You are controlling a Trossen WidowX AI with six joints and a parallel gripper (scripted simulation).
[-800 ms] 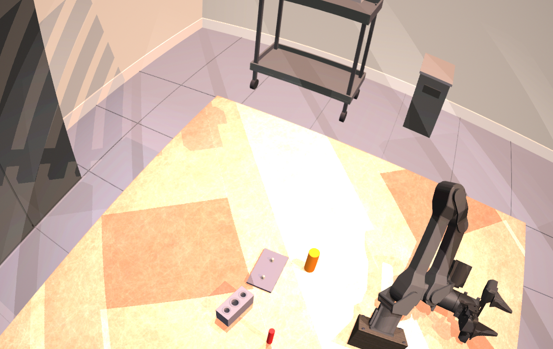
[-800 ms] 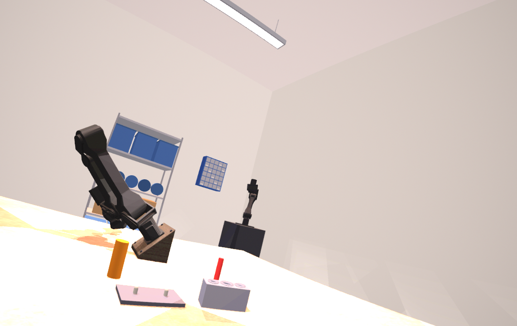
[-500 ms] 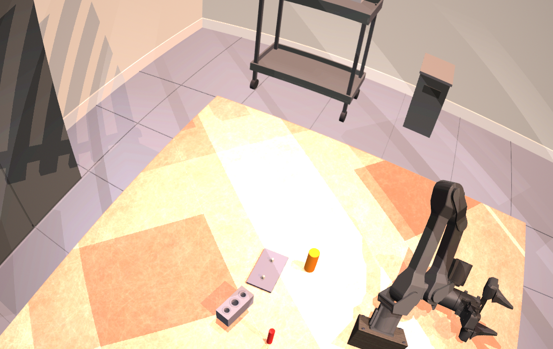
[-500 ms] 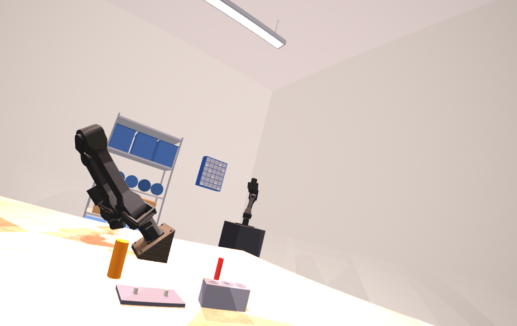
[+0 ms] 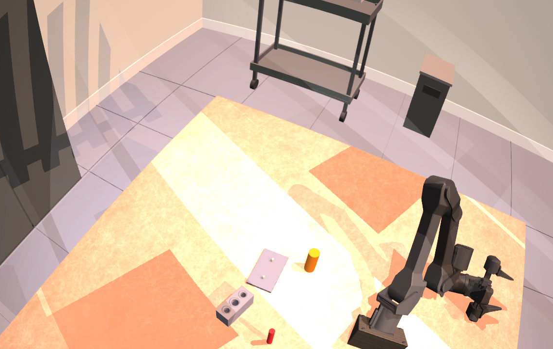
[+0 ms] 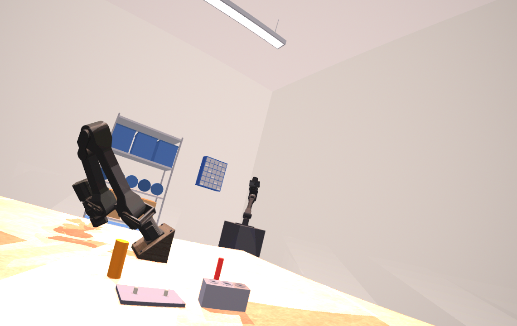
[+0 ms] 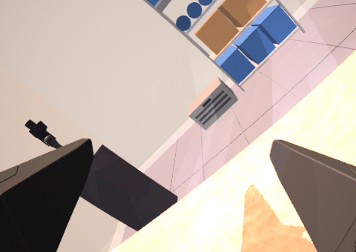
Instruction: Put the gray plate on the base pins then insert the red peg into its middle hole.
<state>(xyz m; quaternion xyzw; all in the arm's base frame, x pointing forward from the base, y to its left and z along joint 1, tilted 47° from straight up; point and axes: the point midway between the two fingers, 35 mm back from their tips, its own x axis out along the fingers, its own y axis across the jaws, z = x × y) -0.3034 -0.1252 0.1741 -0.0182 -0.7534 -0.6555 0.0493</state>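
My gripper tip is now 690 mm short of the gray plate, 290 mm to the right of it and 60 mm above it. Round my gripper tip: base 670 mm ahead, 150 mm to the left, 90 mm below; then red peg 580 mm ahead, 330 mm to the left, 60 mm below; then orange cylinder 580 mm ahead, 90 mm to the left, 60 mm below.
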